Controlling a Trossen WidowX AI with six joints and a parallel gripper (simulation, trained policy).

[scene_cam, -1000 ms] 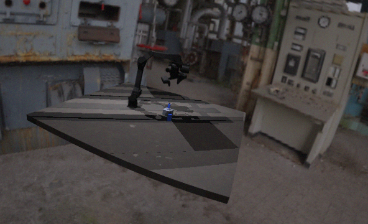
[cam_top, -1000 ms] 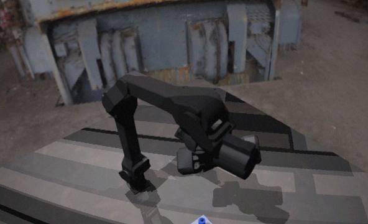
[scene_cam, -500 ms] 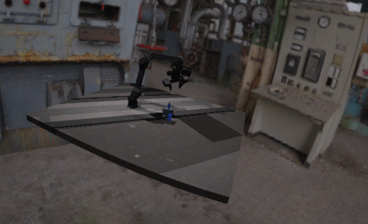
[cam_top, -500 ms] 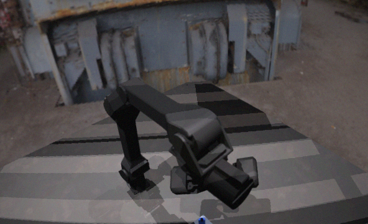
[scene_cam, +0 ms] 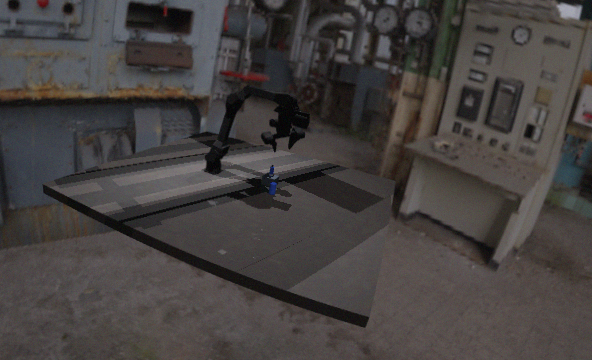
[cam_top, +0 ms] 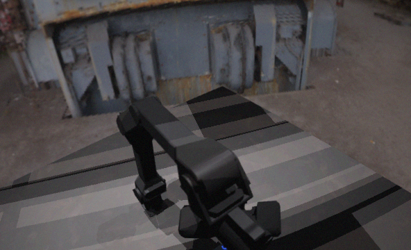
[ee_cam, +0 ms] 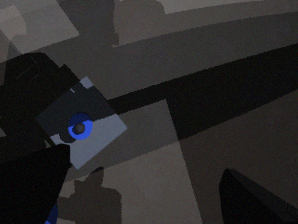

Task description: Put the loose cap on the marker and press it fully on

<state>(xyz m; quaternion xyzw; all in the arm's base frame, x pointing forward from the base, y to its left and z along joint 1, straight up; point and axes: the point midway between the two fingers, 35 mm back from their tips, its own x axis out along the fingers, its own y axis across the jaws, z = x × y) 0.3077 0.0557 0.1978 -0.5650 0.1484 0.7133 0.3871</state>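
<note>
Right now the blue cap is 3 cm ahead of my gripper tip, 12 cm to the right of it and 14 cm below it. Round my gripper tip: grey holder block: 3 cm behind, 2 cm to the right, 15 cm below.
</note>
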